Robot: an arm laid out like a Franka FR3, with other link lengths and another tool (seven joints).
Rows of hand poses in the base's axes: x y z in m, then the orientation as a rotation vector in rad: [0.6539, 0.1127, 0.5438, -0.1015, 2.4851, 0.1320]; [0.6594, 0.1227, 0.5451, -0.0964, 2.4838, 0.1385]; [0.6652, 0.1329, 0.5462, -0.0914, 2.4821, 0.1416]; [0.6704, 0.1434, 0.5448, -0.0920, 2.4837, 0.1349]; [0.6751, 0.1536, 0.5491, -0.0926, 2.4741, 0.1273]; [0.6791, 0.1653, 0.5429, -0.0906, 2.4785, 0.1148]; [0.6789, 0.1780, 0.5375, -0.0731, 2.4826, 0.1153]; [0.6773, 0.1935, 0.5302, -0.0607, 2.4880, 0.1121]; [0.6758, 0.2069, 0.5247, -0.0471, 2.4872, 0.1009]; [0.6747, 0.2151, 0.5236, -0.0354, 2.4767, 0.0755]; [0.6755, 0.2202, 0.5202, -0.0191, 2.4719, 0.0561]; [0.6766, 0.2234, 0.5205, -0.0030, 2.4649, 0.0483]
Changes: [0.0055, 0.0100, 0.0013, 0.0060, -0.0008, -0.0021]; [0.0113, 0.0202, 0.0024, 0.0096, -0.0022, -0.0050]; [0.0165, 0.0307, 0.0010, 0.0045, -0.0011, -0.0062]; [0.0212, 0.0409, 0.0053, -0.0004, -0.0112, -0.0077]; [0.0252, 0.0526, -0.0009, -0.0092, -0.0076, -0.0122]; [0.0250, 0.0653, -0.0063, -0.0049, -0.0033, -0.0246]; [0.0234, 0.0808, -0.0136, -0.0045, 0.0021, -0.0342]; [0.0219, 0.0942, -0.0191, -0.0092, 0.0009, -0.0468]; [0.0208, 0.1024, -0.0202, -0.0239, -0.0107, -0.0617]; [0.0216, 0.1075, -0.0236, -0.0336, -0.0159, -0.0784]; [0.0227, 0.1107, -0.0233, -0.0349, -0.0227, -0.0922]
